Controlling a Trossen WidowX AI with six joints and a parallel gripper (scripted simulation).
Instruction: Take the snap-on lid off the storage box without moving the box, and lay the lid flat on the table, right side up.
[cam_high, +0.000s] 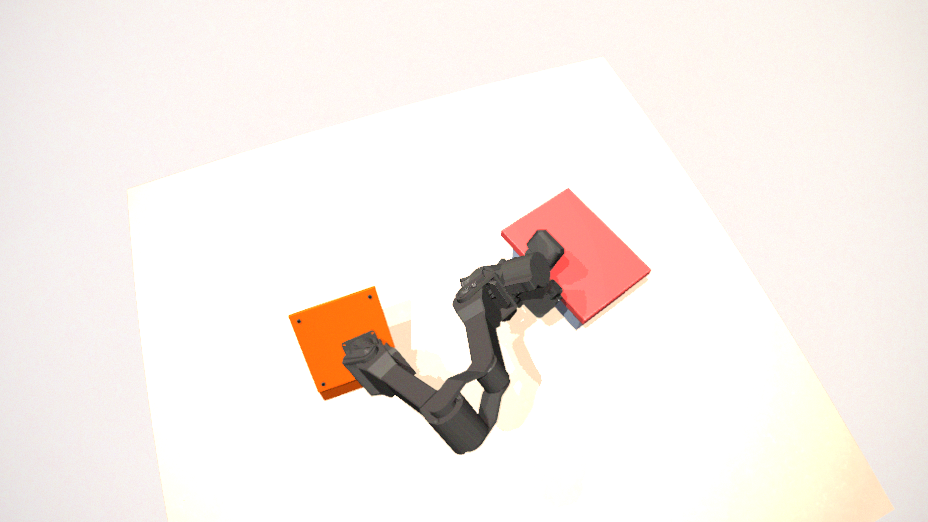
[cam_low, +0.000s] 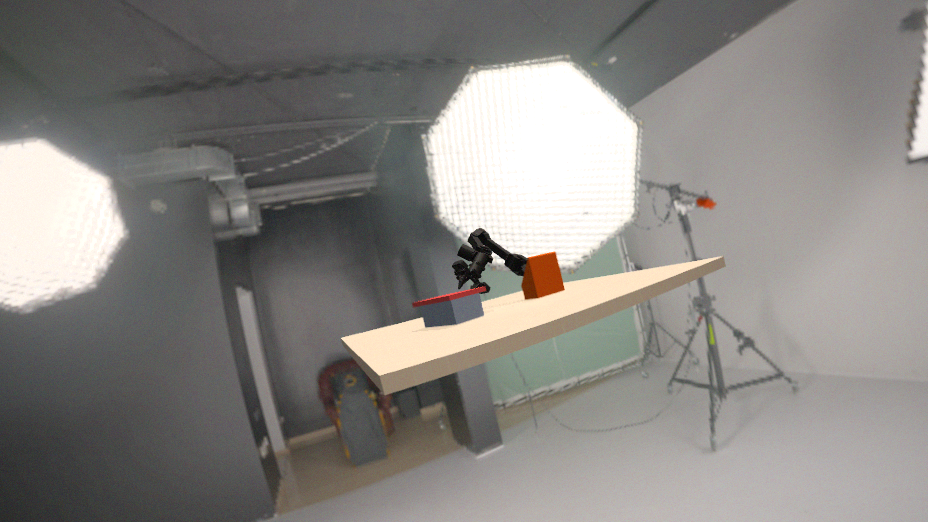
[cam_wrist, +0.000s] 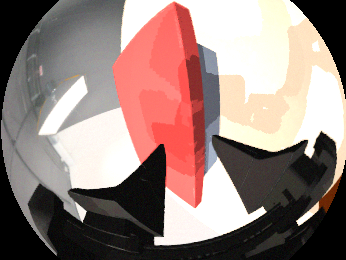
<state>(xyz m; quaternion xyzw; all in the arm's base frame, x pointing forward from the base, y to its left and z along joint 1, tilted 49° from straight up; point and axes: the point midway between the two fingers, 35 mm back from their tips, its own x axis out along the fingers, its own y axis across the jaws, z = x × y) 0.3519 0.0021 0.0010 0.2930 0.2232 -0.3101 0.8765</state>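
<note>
My gripper tip is 8 cm short of the lid and 2 cm to the right of it. Also, from my gripper tip: storage box 8 cm ahead, 2 cm to the left, 5 cm below.
</note>
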